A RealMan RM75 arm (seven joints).
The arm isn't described. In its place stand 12 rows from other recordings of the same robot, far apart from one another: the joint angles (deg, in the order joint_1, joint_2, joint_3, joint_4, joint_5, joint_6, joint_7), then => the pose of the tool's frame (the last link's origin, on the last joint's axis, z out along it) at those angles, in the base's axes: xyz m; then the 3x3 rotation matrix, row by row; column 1 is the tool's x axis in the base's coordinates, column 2 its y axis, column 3 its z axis.
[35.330, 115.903, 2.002, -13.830, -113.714, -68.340, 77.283] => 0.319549 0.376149 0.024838; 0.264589 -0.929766 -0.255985; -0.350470 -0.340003 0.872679; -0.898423 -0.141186 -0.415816
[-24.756, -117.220, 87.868, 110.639, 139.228, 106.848, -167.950] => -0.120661 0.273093 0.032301; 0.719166 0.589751 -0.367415; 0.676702 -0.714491 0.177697; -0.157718 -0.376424 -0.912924
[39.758, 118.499, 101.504, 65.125, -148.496, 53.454, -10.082] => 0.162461 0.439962 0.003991; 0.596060 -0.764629 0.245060; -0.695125 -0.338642 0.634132; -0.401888 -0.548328 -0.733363
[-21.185, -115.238, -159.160, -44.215, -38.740, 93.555, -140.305] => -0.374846 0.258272 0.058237; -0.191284 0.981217 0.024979; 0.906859 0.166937 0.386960; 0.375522 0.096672 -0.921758
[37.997, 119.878, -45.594, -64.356, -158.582, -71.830, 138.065] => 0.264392 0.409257 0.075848; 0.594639 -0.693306 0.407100; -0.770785 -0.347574 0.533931; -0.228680 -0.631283 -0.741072
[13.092, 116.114, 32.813, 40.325, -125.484, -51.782, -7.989] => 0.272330 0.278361 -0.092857; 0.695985 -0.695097 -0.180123; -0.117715 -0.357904 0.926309; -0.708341 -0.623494 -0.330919
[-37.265, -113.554, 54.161, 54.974, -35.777, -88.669, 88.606] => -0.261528 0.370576 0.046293; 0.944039 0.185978 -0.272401; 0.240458 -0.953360 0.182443; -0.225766 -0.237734 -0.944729
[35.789, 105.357, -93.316, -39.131, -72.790, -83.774, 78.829] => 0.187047 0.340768 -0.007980; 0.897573 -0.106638 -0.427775; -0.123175 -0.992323 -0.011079; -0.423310 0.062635 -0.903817
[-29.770, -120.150, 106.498, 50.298, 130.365, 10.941, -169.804] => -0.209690 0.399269 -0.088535; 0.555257 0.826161 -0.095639; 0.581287 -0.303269 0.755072; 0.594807 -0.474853 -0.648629
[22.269, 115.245, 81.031, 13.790, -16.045, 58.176, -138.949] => 0.332590 0.325139 -0.031087; 0.632960 -0.744485 -0.212377; -0.249913 -0.456124 0.854105; -0.732738 -0.487538 -0.474765
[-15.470, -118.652, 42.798, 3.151, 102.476, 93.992, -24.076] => -0.312186 0.179090 -0.075307; 0.744540 0.330919 0.579787; 0.068530 -0.901792 0.426703; 0.664051 -0.277964 -0.694098
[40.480, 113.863, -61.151, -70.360, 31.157, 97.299, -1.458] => 0.201312 0.379297 0.066644; 0.135448 -0.907567 0.397463; -0.978328 -0.059099 0.198450; -0.156617 -0.415729 -0.895902
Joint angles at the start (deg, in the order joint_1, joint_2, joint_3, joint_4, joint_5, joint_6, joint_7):
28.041, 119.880, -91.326, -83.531, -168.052, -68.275, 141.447
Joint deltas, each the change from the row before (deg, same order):
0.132, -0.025, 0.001, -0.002, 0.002, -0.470, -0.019
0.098, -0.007, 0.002, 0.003, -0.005, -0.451, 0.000
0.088, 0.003, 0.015, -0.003, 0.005, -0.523, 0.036
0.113, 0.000, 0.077, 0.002, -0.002, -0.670, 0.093
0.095, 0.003, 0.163, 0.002, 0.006, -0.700, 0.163
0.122, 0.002, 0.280, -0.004, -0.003, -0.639, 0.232
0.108, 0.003, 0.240, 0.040, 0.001, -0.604, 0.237
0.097, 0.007, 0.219, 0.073, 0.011, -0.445, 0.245
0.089, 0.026, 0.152, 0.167, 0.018, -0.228, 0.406
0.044, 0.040, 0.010, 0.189, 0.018, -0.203, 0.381
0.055, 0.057, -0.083, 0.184, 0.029, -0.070, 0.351
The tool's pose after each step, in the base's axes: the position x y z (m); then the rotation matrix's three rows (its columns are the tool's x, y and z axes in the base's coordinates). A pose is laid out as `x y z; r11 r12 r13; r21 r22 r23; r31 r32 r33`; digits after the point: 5 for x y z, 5 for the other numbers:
0.18767 0.37848 0.00439; 0.85297 -0.07065 0.51715; -0.40170 -0.72151 0.56397; 0.33329 -0.68879 -0.64381
0.18777 0.37795 0.00426; 0.85038 -0.07188 0.52124; -0.40377 -0.72432 0.55886; 0.33737 -0.68571 -0.64497
0.18800 0.37725 0.00408; 0.84727 -0.07451 0.52592; -0.40703 -0.72722 0.55270; 0.34128 -0.68235 -0.64648
0.18842 0.37643 0.00410; 0.84300 -0.07915 0.53206; -0.41251 -0.72995 0.54499; 0.34524 -0.67890 -0.64800
0.18911 0.37560 0.00440; 0.83817 -0.08634 0.53852; -0.42032 -0.73147 0.53692; 0.34756 -0.67638 -0.64939
0.18969 0.37516 0.00518; 0.83366 -0.09500 0.54404; -0.42946 -0.73087 0.53046; 0.34722 -0.67587 -0.65010
0.19043 0.37464 0.00573; 0.82892 -0.10368 0.54967; -0.43853 -0.73048 0.52354; 0.34724 -0.67502 -0.65098
0.19108 0.37431 0.00614; 0.82503 -0.11186 0.55391; -0.44672 -0.72942 0.51806; 0.34608 -0.67486 -0.65176
0.19170 0.37417 0.00608; 0.82177 -0.12146 0.55672; -0.45556 -0.72693 0.51385; 0.34228 -0.67589 -0.65270
0.19240 0.37369 0.00538; 0.81840 -0.12981 0.55979; -0.46303 -0.72588 0.50863; 0.34031 -0.67546 -0.65417
0.19259 0.37333 0.00430; 0.81649 -0.13600 0.56111; -0.46782 -0.72539 0.50493; 0.33835 -0.67477 -0.65590

